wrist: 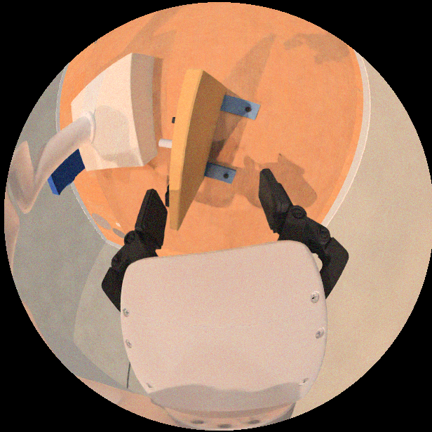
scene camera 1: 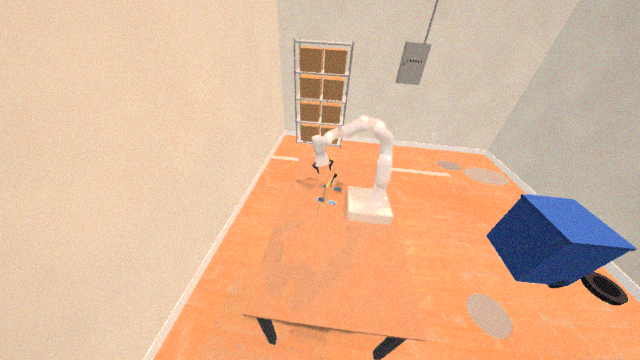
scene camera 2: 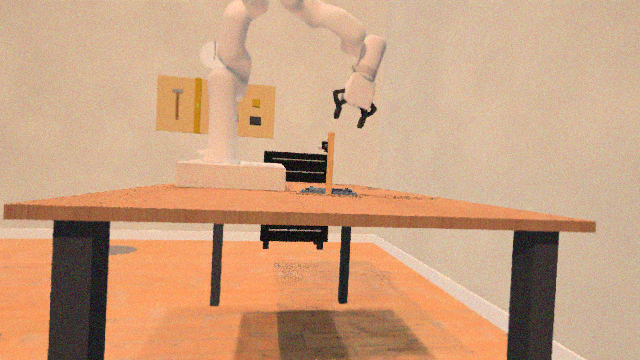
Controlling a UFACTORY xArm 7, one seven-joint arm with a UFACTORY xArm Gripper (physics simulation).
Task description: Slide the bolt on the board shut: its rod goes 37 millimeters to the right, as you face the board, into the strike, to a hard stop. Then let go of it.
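Places are measured from the arm's base along level axes (x up, y back, z right), in centimetres.
Where they show: gripper, between the fingertips: (scene camera 1: 324, 172) (scene camera 2: 347, 123); arm's base, origin of its link: (scene camera 1: 375, 201) (scene camera 2: 221, 162).
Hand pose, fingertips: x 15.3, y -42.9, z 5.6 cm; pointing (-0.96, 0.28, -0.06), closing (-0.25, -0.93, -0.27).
Each offset is from my fingertips to the top centre of the thing. Level surfaces: height alone.
The board @[dx -5.3, dy +5.4, dz +1.7 cm] (scene camera 1: 328, 192) (scene camera 2: 330, 165) (wrist: 190, 150) stands upright on blue feet on the table. Small dark hardware @[dx -6.9, dy +8.2, dz +3.3 cm] (scene camera 1: 334, 177) (scene camera 2: 325, 146) (wrist: 173, 120) shows at its face on the robot base's side. In the wrist view a short pale cylinder (wrist: 165, 143) sticks out from that face. The board hides most of the bolt; the rod's position and the strike cannot be made out. My gripper (scene camera 1: 324, 171) (scene camera 2: 348, 122) (wrist: 208, 189) is open and empty. It hangs above the board and, in the second scene view, to its right, touching nothing.
The arm's white base (scene camera 1: 370, 212) (scene camera 2: 230, 175) (wrist: 142, 110) stands beside the board, facing the hardware side. The blue feet (scene camera 1: 327, 201) (scene camera 2: 345, 191) (wrist: 240, 107) reach out from under the board. The wooden table @[dx -23.7 cm] (scene camera 2: 200, 210) carries both. A blue box (scene camera 1: 545, 245) is farther off.
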